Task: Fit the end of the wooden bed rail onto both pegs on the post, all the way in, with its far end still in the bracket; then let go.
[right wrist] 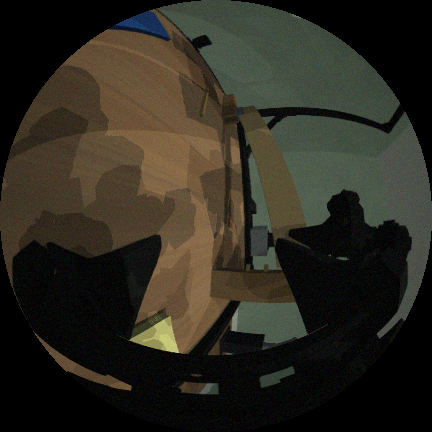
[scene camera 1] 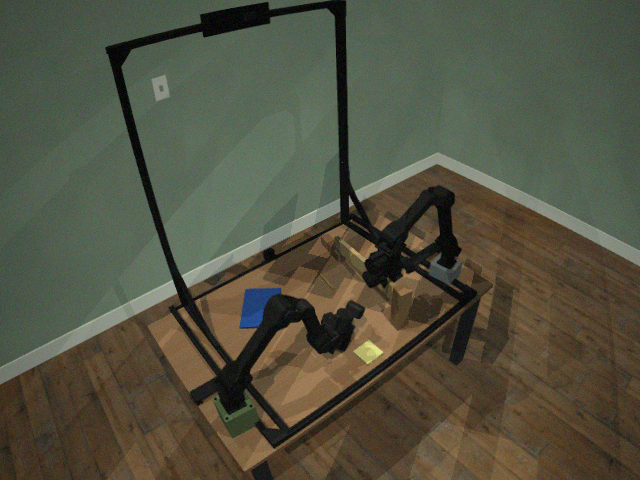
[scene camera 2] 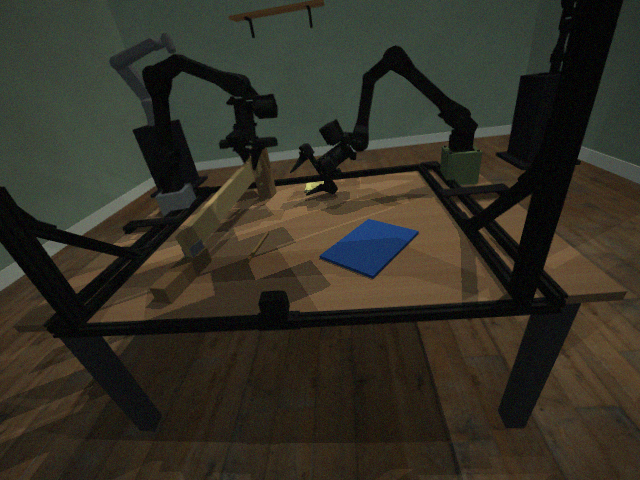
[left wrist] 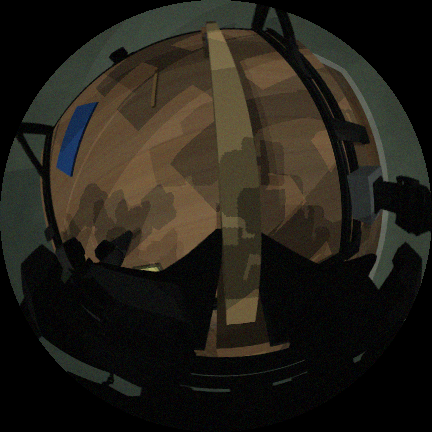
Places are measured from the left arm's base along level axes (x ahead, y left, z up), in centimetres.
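Pixels of known places: left gripper, between the fingertips: (right wrist: 287, 233) (scene camera 1: 386, 286) (scene camera 2: 251, 170) (left wrist: 235, 234); right gripper, between the fingertips: (right wrist: 219, 243) (scene camera 1: 355, 317) (scene camera 2: 298, 184) (left wrist: 126, 239); left arm's base, origin of its link: (right wrist: 267, 239) (scene camera 1: 446, 262) (scene camera 2: 173, 189) (left wrist: 378, 193); right arm's base, origin of its link: (scene camera 1: 233, 402) (scene camera 2: 461, 148).
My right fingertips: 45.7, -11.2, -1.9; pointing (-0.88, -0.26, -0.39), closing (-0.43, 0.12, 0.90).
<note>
Ahead of a thing's pixels: the offset from my right fingertips to its top centre, as dx, dy, dz. "*": to the spot under its first point.
The pale rail (scene camera 1: 353, 258) (scene camera 2: 230, 191) (left wrist: 232, 125) (right wrist: 275, 170) runs from the bracket @[* -29.0, -42.0, -3.4] (scene camera 2: 175, 284) (right wrist: 230, 107) toward the upright post @[* -9.5, +12.7, +4.4] (scene camera 1: 400, 310) (scene camera 2: 266, 178) (right wrist: 250, 286). Its far end is at the bracket; how deep it sits is unclear. My left gripper (scene camera 2: 249, 161) (left wrist: 235, 234) is shut on the rail near its post end. In the right wrist view two pegs (right wrist: 248, 267) (right wrist: 266, 267) on the post show bare, and the rail stands higher than them; its near end is partly hidden by a finger. My right gripper (scene camera 2: 299, 181) (right wrist: 219, 243) is open and empty beside the post.
A blue board @[+15.7, -34.9, -5.5] (scene camera 1: 258, 307) (scene camera 2: 369, 248) (left wrist: 76, 142) and a thin stick @[-13.2, -28.4, -5.6] (scene camera 1: 326, 280) (scene camera 2: 259, 245) (left wrist: 154, 90) lie on the table. A yellow pad @[+6.1, +10.8, -5.2] (scene camera 1: 368, 352) (scene camera 2: 313, 187) (right wrist: 160, 337) lies near the right gripper. A black frame (scene camera 1: 341, 103) rises around the table.
</note>
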